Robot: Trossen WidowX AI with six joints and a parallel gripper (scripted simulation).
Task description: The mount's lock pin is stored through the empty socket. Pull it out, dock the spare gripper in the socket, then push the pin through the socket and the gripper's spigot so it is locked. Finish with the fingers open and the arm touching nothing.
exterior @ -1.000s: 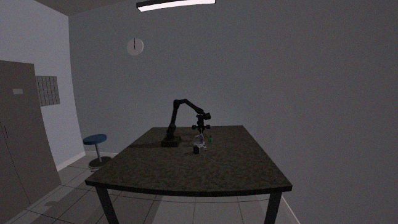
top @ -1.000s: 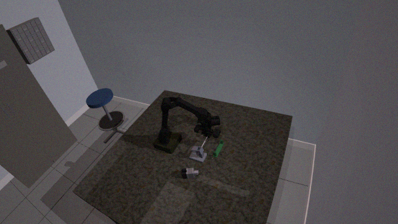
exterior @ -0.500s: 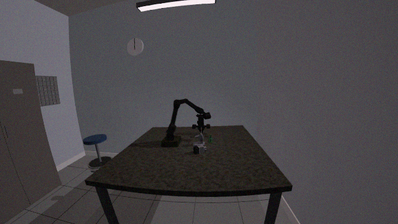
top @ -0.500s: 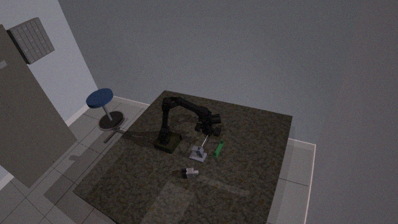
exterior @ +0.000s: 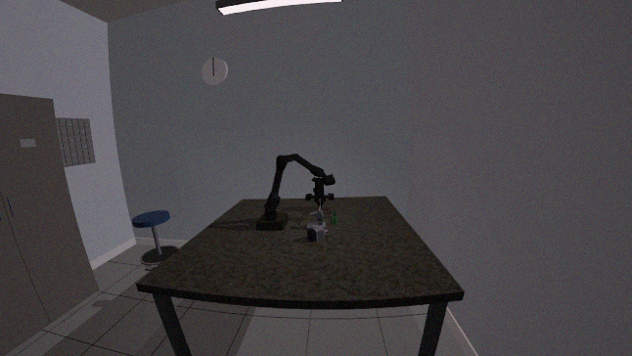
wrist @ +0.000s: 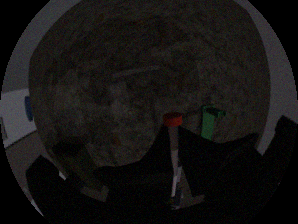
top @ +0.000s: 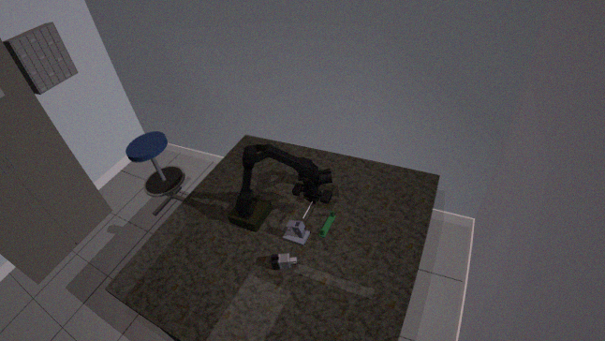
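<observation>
My gripper tip is 9 cm short of the green bracket, 7 cm to the left of it and 4 cm above it. From my gripper tip the other things lie so: grey mount (2 cm behind, 17 cm to the right, 1 cm below); spare gripper (2 cm behind, 34 cm to the right, 3 cm below).
</observation>
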